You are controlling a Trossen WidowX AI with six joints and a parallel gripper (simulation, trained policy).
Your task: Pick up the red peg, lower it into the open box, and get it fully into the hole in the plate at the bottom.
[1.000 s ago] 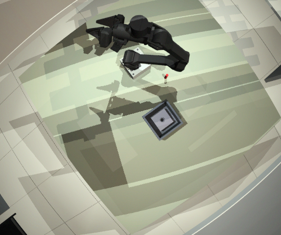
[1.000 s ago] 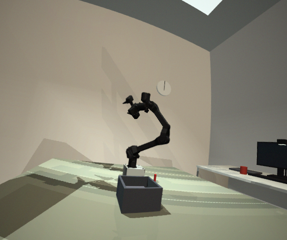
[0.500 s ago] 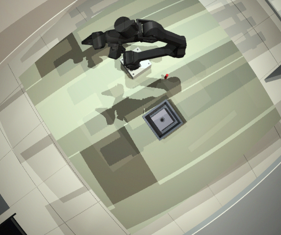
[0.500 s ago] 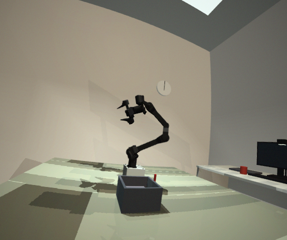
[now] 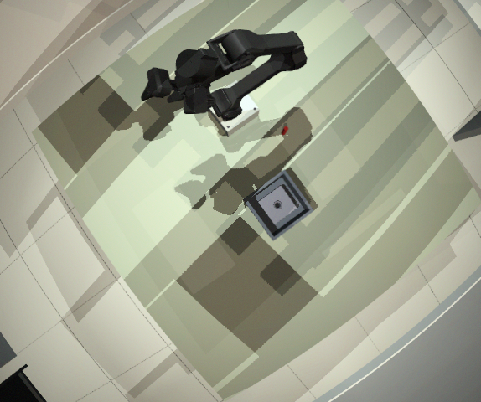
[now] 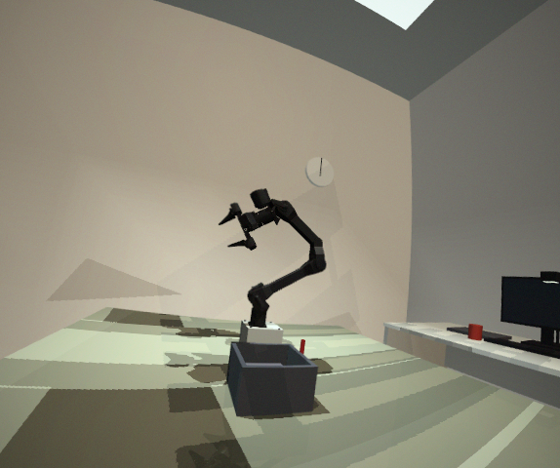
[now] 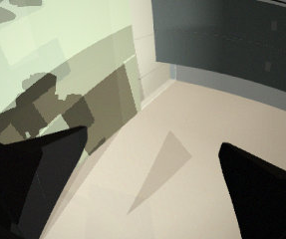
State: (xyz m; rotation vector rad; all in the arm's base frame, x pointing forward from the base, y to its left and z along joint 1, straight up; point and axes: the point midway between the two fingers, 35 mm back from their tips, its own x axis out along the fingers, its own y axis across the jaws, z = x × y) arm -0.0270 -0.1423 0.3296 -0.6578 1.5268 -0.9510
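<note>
Right now my gripper tip is 170 mm short of the red peg, 300 mm to the right of it and 360 mm above it. Also, from my gripper tip: plate (380 mm ahead, 160 mm to the left, 350 mm below); then dark box (380 mm ahead, 160 mm to the left, 370 mm below).
</note>
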